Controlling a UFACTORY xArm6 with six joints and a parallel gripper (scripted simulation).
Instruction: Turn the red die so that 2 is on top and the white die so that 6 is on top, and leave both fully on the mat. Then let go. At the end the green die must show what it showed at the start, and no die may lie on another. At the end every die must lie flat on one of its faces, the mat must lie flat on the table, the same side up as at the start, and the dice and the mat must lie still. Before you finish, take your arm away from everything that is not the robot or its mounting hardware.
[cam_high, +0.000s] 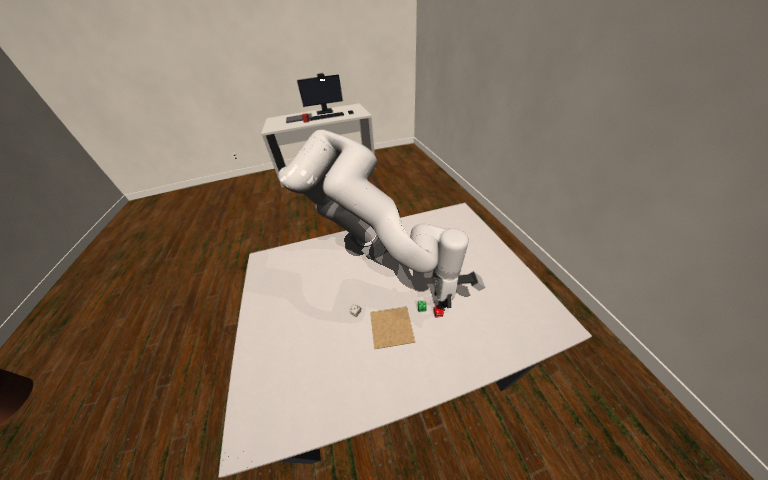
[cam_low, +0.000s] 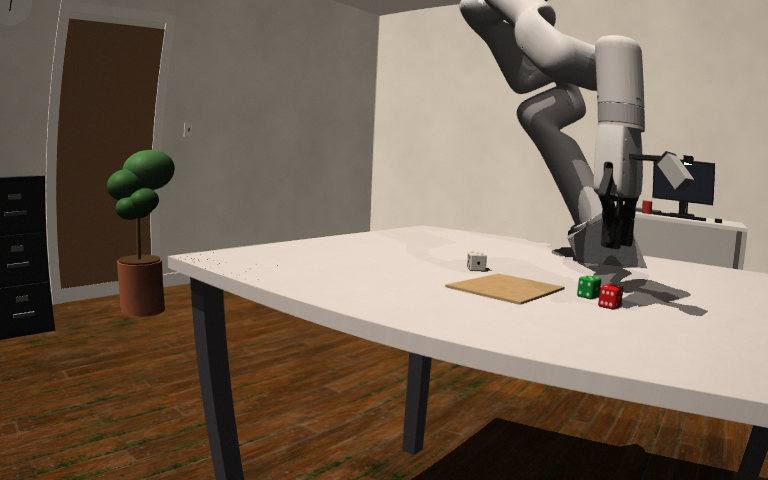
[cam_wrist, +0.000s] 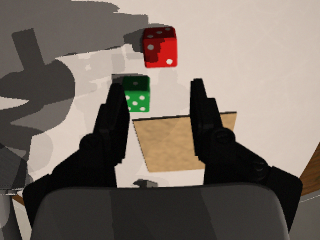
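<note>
My gripper is now 90 mm above the red die. From my hand the other things lie so: green die 90 mm below, 40 mm to the right, 40 mm behind; then white die 280 mm to the right, 130 mm behind, 90 mm below; then tan mat 180 mm to the right, 100 mm below, 20 mm behind.
</note>
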